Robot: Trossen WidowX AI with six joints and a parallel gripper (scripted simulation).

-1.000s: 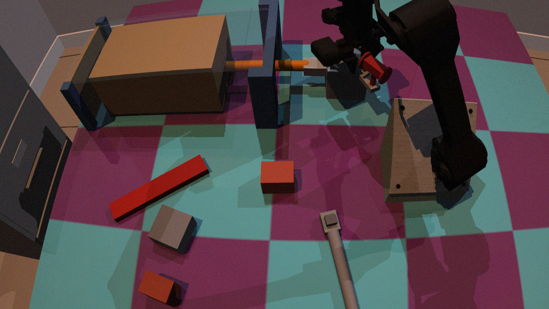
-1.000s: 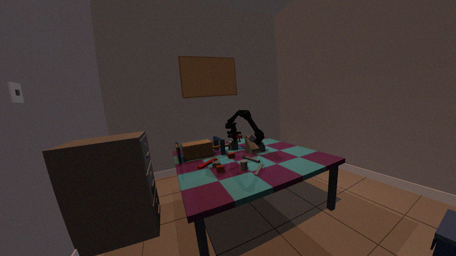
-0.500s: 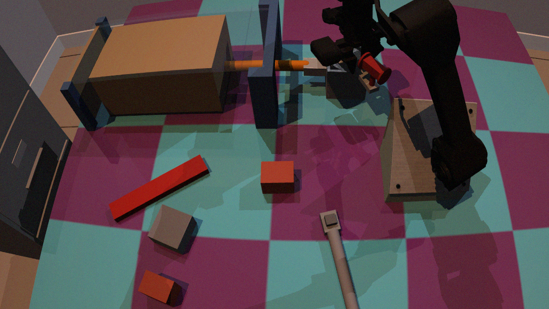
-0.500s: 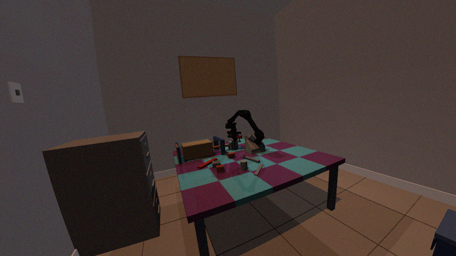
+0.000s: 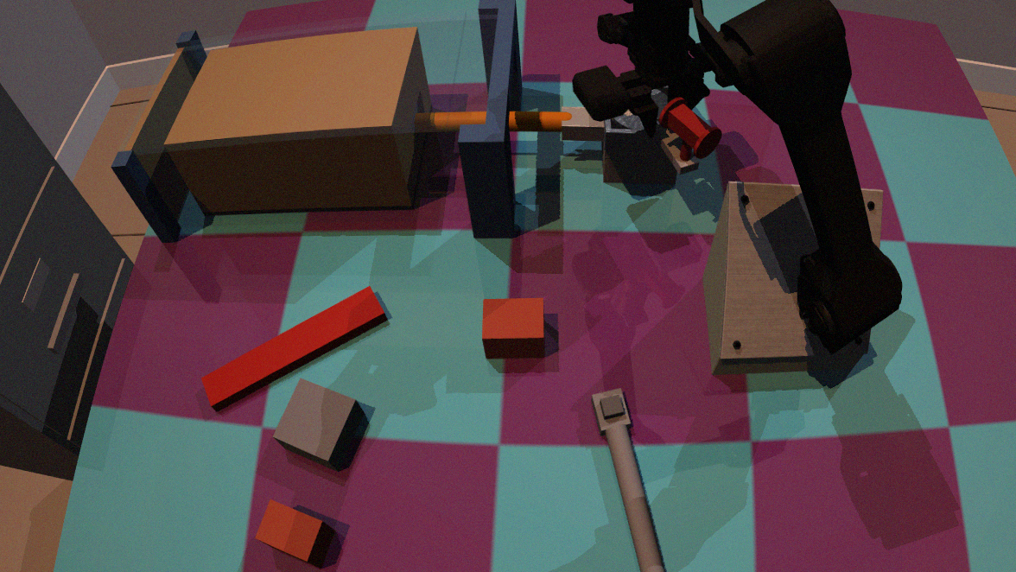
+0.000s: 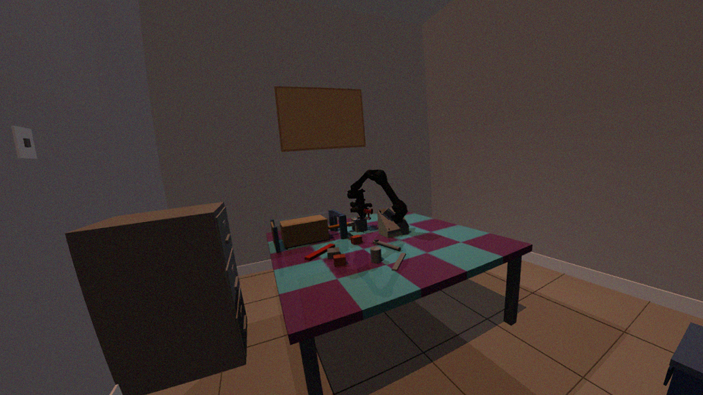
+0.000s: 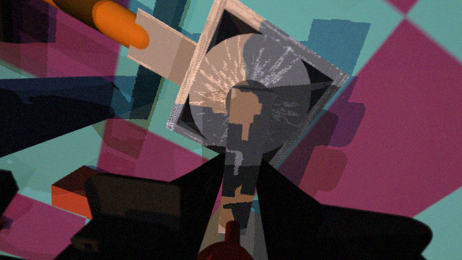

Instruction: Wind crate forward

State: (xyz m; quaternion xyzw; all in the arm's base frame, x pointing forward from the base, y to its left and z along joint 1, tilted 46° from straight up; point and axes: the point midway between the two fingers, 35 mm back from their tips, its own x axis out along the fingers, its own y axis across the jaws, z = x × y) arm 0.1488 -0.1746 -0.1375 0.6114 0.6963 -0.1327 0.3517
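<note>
Right now the grey crank handle is 20 mm to the left of my gripper tip, 20 mm above it and 10 mm behind it. From my gripper tip the other things lie so: blue steel frame (180 mm ahead, 50 mm to the right, 20 mm above); then red knob (50 mm to the left, 50 mm above, 20 mm behind); then grey winch (60 mm below, 50 mm to the right).
</note>
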